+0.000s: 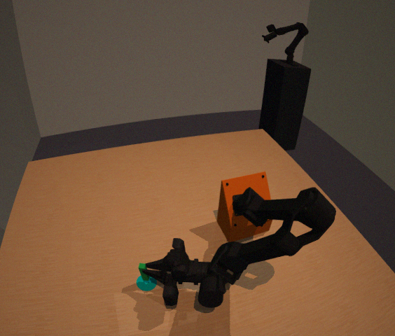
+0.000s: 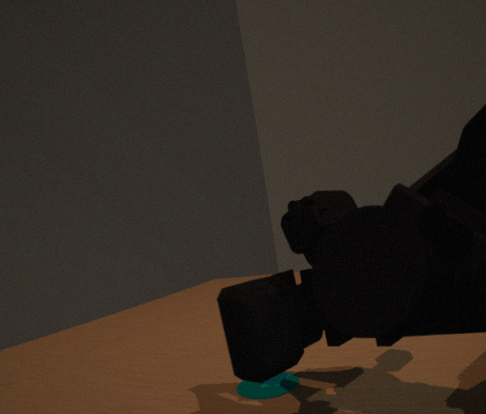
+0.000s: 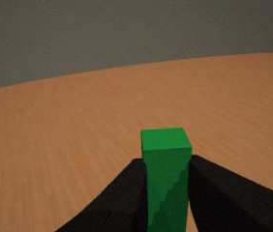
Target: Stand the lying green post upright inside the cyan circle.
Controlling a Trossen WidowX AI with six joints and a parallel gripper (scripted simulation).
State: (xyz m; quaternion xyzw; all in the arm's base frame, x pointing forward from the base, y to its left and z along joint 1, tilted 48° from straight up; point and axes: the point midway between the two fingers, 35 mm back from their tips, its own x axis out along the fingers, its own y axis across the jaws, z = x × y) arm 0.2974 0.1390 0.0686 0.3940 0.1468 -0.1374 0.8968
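The cyan circle lies 8 cm below my gripper tip. Also, from my gripper tip: green post (2 cm below).
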